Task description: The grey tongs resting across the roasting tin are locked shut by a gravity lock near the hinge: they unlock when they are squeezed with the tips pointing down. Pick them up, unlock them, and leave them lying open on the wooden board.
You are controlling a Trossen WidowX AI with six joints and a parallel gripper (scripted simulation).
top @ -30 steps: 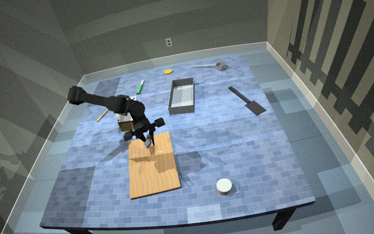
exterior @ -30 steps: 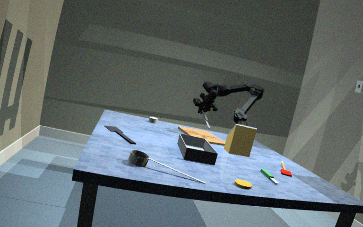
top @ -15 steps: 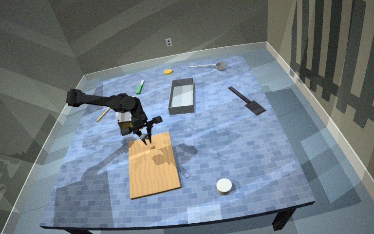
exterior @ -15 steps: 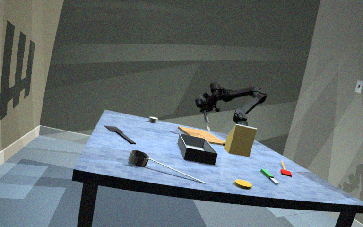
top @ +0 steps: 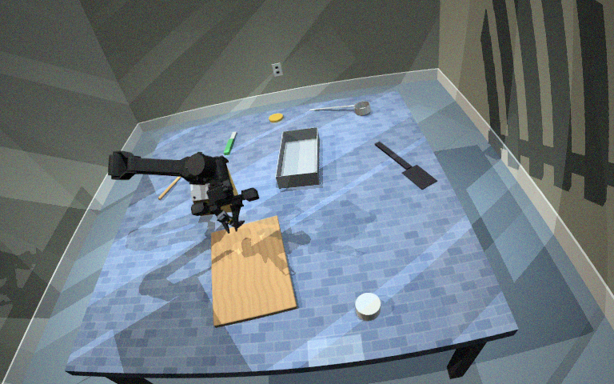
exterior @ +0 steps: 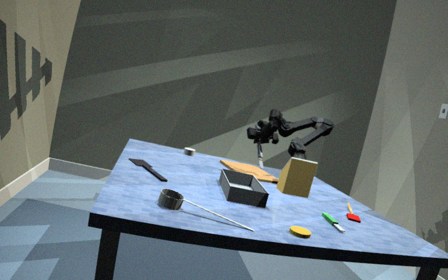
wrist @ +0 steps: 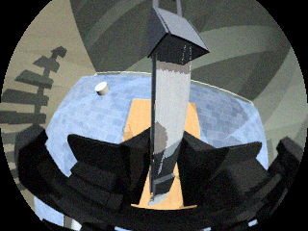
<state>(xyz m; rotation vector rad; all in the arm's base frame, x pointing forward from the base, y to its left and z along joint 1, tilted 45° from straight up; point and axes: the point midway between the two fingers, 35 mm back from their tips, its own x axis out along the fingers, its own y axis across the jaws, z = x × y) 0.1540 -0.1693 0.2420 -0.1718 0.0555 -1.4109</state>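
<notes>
Now: gripper tip 1 cm past the wooden board and 17 cm above it. Also, from my gripper tip: white puck 34 cm ahead, 18 cm to the right, 16 cm below; black spatula 56 cm ahead, 39 cm to the left, 17 cm below; grey roasting tin 15 cm ahead, 50 cm to the left, 15 cm below.
</notes>
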